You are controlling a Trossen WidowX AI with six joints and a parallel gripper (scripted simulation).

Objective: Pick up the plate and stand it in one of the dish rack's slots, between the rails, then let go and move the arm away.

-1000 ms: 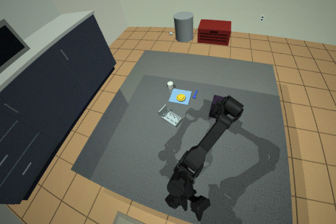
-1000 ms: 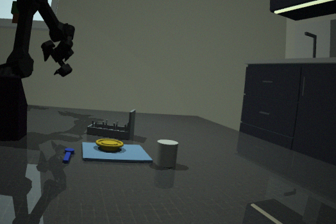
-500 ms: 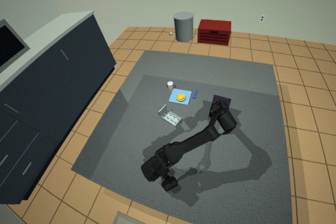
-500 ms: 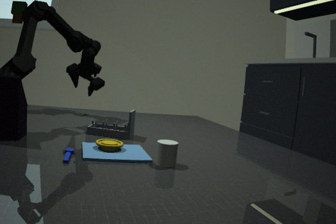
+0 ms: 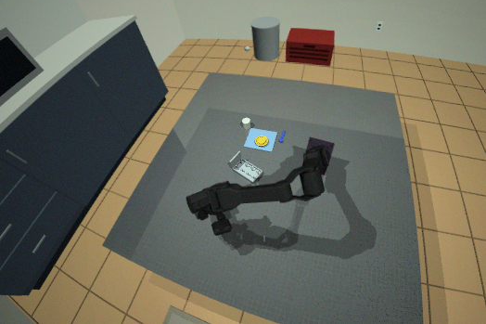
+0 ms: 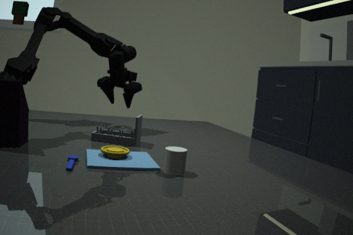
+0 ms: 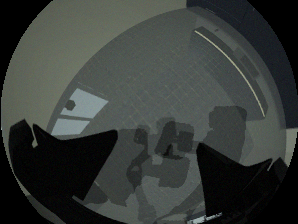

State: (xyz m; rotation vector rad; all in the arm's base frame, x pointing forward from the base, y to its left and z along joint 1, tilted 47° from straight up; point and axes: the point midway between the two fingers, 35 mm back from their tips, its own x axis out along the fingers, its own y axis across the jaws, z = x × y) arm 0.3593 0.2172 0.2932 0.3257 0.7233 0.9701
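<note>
Right now the yellow plate is 460 mm to the right of my gripper tip, 80 mm behind it and 60 mm below it. Round my gripper tip: light blue mat: 480 mm to the right, 70 mm below, 70 mm behind; grey dish rack: 280 mm to the right, 50 mm below, 50 mm behind; blue spoon: 520 mm to the right, 180 mm behind, 70 mm below.
</note>
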